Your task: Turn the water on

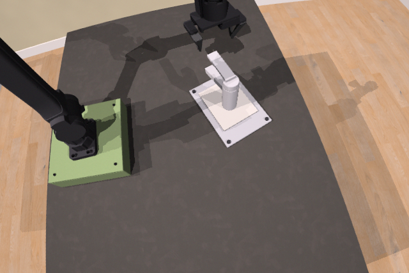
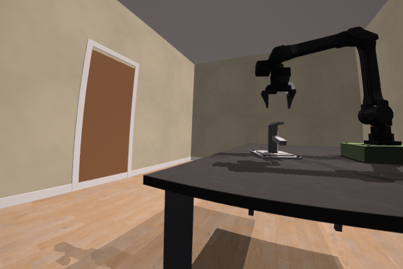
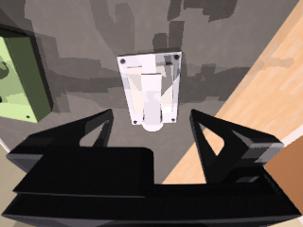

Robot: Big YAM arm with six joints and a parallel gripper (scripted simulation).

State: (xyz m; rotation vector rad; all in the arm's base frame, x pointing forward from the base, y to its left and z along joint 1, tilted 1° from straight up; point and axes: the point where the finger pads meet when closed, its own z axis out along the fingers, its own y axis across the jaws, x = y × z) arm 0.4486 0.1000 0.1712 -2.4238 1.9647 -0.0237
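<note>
My hand is 8 cm above the lever, 3 cm to the left of it and 1 cm short of it. Also, from my hand: grey tap 13 cm below, 5 cm to the right, 1 cm ahead.
</note>
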